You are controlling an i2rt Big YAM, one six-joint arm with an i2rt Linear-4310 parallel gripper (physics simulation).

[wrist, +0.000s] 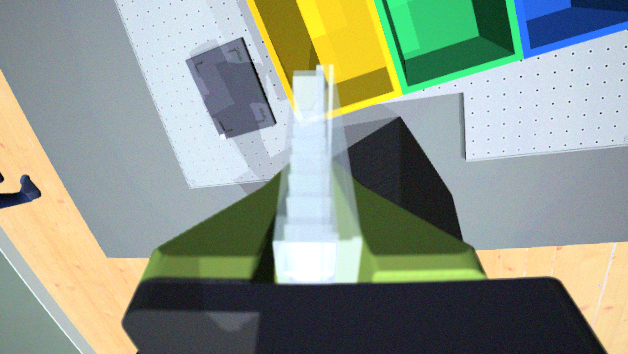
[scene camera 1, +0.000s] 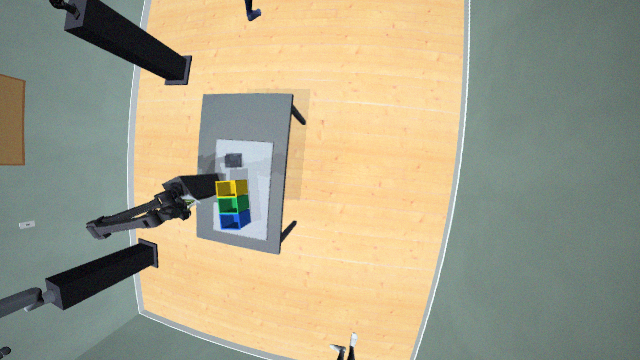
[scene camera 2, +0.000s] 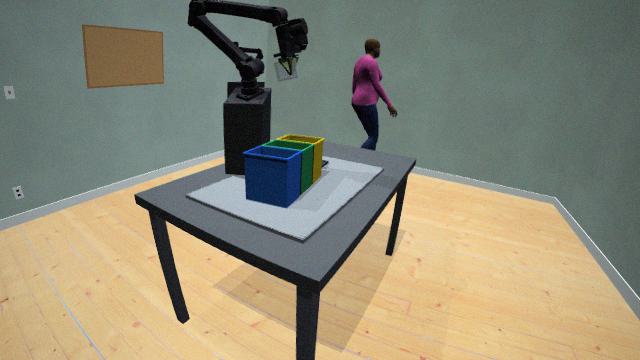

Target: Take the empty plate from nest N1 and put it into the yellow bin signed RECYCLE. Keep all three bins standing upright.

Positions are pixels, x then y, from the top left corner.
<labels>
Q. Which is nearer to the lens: the clear plate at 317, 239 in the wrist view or the green bin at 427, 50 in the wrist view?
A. The clear plate.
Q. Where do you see a green bin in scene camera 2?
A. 307, 156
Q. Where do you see a yellow bin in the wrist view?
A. At 356, 45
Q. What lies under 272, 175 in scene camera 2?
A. A blue bin.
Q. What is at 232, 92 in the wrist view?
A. A dark grey nest.
</labels>
